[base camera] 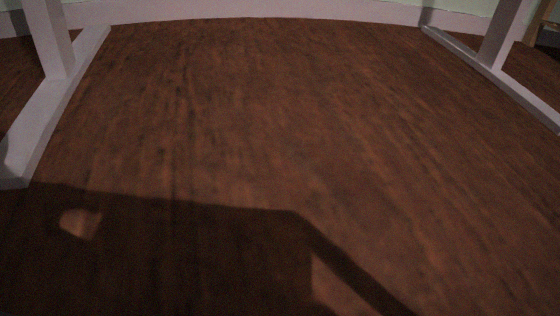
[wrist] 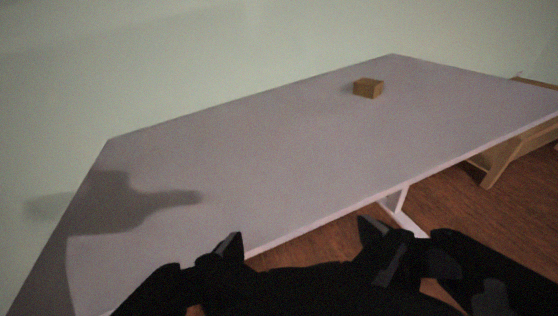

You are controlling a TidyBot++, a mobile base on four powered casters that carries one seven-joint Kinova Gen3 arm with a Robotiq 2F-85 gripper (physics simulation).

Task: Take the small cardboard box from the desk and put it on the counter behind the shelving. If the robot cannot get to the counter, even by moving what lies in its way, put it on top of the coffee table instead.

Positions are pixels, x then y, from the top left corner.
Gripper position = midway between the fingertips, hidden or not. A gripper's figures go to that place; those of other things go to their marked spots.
Scene:
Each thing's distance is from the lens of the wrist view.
my gripper (wrist: 300, 236): 0.16 m
white desk (wrist: 274, 165): 0.57 m

